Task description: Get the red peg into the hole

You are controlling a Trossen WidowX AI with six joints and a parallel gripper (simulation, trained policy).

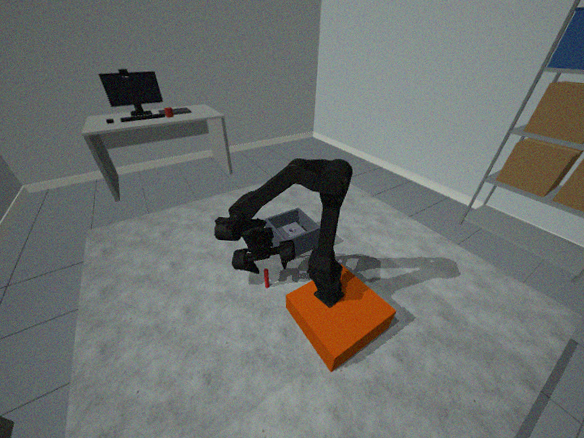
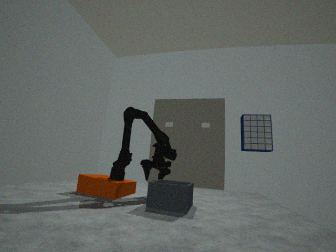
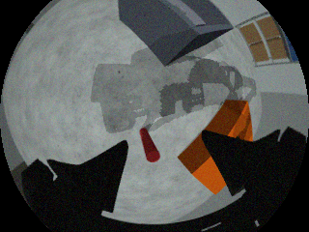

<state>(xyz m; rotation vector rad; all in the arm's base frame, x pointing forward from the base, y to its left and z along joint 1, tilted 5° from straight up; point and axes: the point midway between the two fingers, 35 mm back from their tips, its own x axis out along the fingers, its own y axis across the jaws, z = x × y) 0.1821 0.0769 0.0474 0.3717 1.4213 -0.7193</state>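
Right now my gripper tip is 3 cm above the red peg and 2 cm to the right of it. Also, from my gripper tip: plate: 19 cm to the right, 12 cm ahead, 2 cm below; then grey box: 19 cm to the right, 12 cm ahead, 4 cm below.
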